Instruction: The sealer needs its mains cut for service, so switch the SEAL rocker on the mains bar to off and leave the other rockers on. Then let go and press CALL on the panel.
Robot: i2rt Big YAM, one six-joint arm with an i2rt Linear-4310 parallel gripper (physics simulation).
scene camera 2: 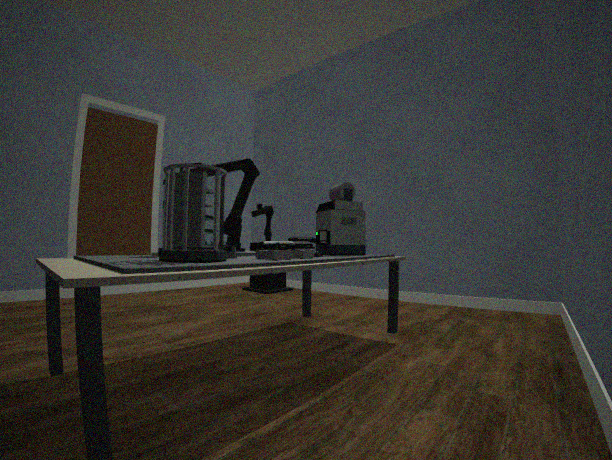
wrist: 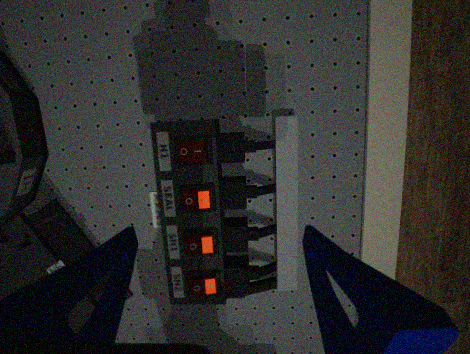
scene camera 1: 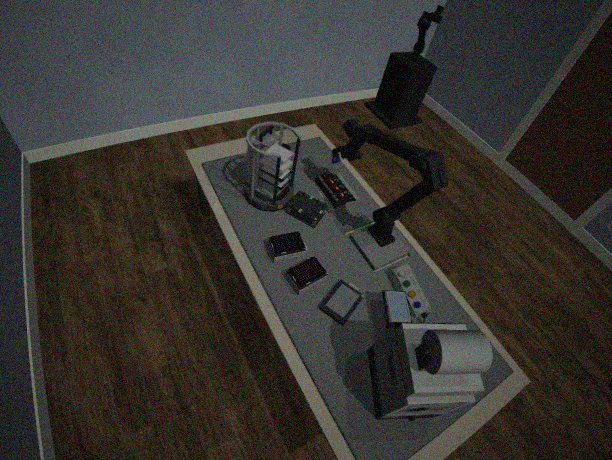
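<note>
The mains bar (scene camera 1: 335, 188) (wrist: 187, 126) lies on the bench mat and has a column of rockers. In the wrist view the H1 rocker (wrist: 192, 151) is dark. The SEAL rocker (wrist: 196, 200), the SH1 rocker (wrist: 200, 245) and the SH2 rocker (wrist: 203, 286) each glow orange at their "I" end. My gripper (scene camera 1: 341, 155) (wrist: 220, 234) is open and empty, above the bar, with its blue fingers apart on either side of it in the wrist view. A pale panel (scene camera 1: 411, 291) with green, yellow and blue buttons lies beyond the arm's base; its CALL lettering is unreadable.
A round cage rack (scene camera 1: 253, 172) (scene camera 2: 185, 256) stands near the bar. Two dark-topped boxes (scene camera 1: 286, 244) (scene camera 1: 306, 273) and a frame-like tray (scene camera 1: 327, 311) lie along the mat. A large machine (scene camera 1: 390, 370) (scene camera 2: 340, 225) with a white roll stands beside the button panel. Black plugs (wrist: 233, 147) stick out from the bar.
</note>
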